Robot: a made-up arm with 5 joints. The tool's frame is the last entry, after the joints.
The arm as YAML. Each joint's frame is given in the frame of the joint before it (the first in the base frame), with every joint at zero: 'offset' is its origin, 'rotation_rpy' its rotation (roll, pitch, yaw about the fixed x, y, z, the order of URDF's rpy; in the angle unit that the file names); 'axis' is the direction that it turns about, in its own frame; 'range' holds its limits. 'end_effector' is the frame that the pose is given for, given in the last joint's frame.
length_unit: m
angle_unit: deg
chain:
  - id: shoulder
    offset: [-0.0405, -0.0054, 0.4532]
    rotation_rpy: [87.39, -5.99, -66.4]
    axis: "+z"
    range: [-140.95, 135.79]
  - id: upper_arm
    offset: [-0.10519, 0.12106, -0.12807]
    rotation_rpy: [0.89, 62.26, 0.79]
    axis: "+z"
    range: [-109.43, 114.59]
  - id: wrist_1
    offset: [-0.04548, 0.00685, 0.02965]
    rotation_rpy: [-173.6, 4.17, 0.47]
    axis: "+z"
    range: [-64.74, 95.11]
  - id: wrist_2
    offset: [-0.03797, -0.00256, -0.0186]
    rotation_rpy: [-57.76, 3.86, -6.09]
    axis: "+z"
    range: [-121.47, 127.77]
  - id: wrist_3
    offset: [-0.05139, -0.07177, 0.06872]
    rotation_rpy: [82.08, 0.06, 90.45]
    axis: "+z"
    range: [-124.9, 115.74]
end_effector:
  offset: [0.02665, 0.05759, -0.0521]
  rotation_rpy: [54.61, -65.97, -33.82]
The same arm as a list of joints. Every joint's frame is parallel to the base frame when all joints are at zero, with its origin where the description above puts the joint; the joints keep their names.
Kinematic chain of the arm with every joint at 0, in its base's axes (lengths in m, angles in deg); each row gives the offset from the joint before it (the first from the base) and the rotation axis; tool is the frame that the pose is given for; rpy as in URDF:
shoulder: xyz -0.0405 -0.0054 0.4532 axis -0.917304 -0.395602 0.0453
upper_arm: xyz 0.0756 0.1603 0.1035 axis -0.074502 -0.991124 0.110103
wrist_1: xyz -0.0476 -0.0253 0.0094 axis 0.0001 1 -0.0001
wrist_2: xyz -0.038 -0.0186 0.002 axis 0.138 0.532198 -0.835297
wrist_3: xyz -0.042 0.1006 -0.0251 axis 1 -0.0002 0.0002
tool: xyz -0.0521 0.0084 -0.0629 rpy -36.64 -0.57 -24.03
Joint limits (deg, base to tool): -140.95..135.79 -109.43..114.59 -64.74..95.11 -121.47..127.77 -124.9..115.74

